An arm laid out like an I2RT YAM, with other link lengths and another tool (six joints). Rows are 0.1 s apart.
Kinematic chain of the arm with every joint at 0, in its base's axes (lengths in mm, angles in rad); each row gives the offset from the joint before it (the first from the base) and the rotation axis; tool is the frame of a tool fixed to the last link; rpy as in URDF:
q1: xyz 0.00 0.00 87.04 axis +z
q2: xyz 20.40 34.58 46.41 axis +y
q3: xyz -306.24 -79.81 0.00 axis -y
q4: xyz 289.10 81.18 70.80 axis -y
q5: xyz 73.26 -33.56 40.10 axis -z
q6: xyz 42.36 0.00 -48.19 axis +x
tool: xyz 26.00 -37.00 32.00 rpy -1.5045 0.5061 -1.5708
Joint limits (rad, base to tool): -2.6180..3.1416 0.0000..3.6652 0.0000..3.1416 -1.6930..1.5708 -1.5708..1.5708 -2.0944..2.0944
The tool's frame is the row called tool.
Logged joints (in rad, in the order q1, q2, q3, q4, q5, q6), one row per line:
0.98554 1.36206 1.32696 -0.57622 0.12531 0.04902
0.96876 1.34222 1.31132 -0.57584 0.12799 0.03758
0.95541 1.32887 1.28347 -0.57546 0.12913 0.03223
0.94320 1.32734 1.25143 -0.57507 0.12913 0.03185
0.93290 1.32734 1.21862 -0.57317 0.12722 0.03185
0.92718 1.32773 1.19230 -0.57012 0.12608 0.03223
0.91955 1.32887 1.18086 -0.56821 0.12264 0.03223
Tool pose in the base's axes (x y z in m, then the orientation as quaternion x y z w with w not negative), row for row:
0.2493 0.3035 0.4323 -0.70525 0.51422 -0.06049 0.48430
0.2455 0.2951 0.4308 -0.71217 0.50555 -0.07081 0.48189
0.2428 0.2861 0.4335 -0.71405 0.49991 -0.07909 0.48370
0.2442 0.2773 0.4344 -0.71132 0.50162 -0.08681 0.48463
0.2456 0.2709 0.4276 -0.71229 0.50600 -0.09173 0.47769
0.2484 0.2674 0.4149 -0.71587 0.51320 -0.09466 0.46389
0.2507 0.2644 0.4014 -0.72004 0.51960 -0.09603 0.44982
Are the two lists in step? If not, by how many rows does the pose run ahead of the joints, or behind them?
The pose runs 2 rows behind the joints: the pose in row i belongs to the joints in row i - 2.
